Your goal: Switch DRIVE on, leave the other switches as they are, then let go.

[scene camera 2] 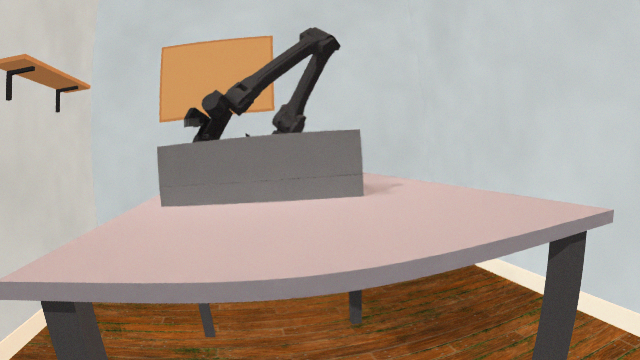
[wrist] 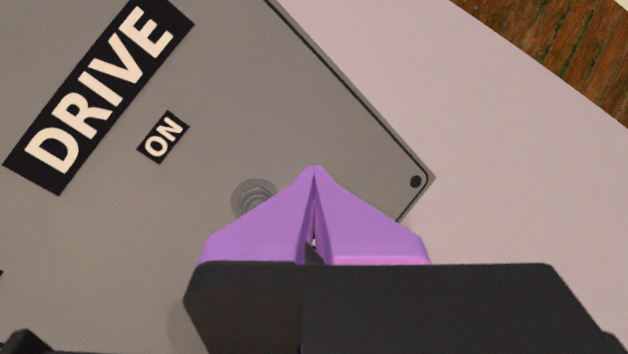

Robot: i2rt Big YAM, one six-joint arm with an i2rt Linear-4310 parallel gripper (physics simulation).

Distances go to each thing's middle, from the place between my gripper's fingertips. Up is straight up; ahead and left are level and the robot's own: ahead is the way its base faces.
Labels:
The switch panel (scene camera 2: 322,164) lies 180 mm to the left of my hand, 130 mm ahead of it and 10 mm below it.

